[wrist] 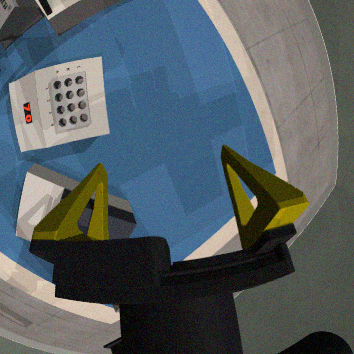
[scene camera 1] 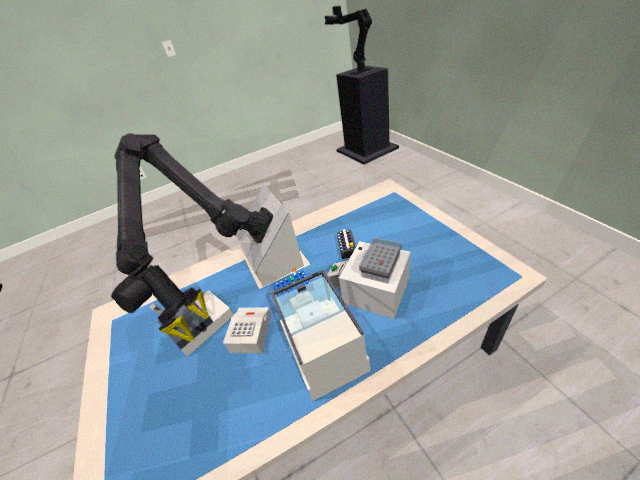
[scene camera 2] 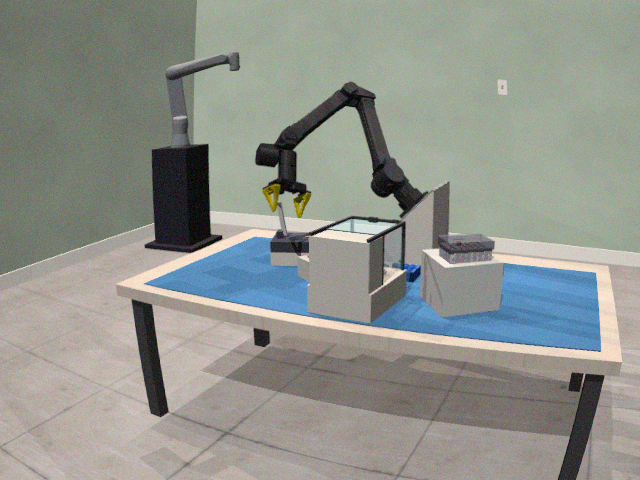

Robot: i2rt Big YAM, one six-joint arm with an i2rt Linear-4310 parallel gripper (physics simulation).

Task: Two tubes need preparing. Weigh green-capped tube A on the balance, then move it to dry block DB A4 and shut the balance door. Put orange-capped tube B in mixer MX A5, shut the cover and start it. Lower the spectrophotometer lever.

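My gripper [scene camera 1: 199, 329] [scene camera 2: 286, 212] [wrist: 161, 158] is open and empty, above the spectrophotometer [scene camera 1: 219, 308] [scene camera 2: 283, 258] [wrist: 35, 192]. Its lever [scene camera 2: 281, 221] stands raised in scene view 2, below the fingers. The dry block [scene camera 1: 254, 338] [wrist: 100, 107] shows empty holes in the wrist view. The balance [scene camera 1: 338, 364] [scene camera 2: 338, 273] has glass panels; I cannot tell whether its door is shut. A green cap [scene camera 1: 292, 278] and an orange cap [scene camera 1: 294, 269] show at the blue rack. The mixer's clear cover [scene camera 1: 393, 246] [scene camera 2: 483, 240] lies over its block, where a red spot [scene camera 1: 381, 261] shows.
The blue rack [scene camera 1: 279, 285] [scene camera 2: 412, 272] stands behind the balance. A black rack [scene camera 1: 342, 248] with a yellow cap and a small device with a green spot [scene camera 1: 334, 267] are near the mixer body [scene camera 1: 369, 294] [scene camera 2: 465, 289]. A tilted panel [scene camera 1: 284, 253] [scene camera 2: 421, 222] stands at the arm base.
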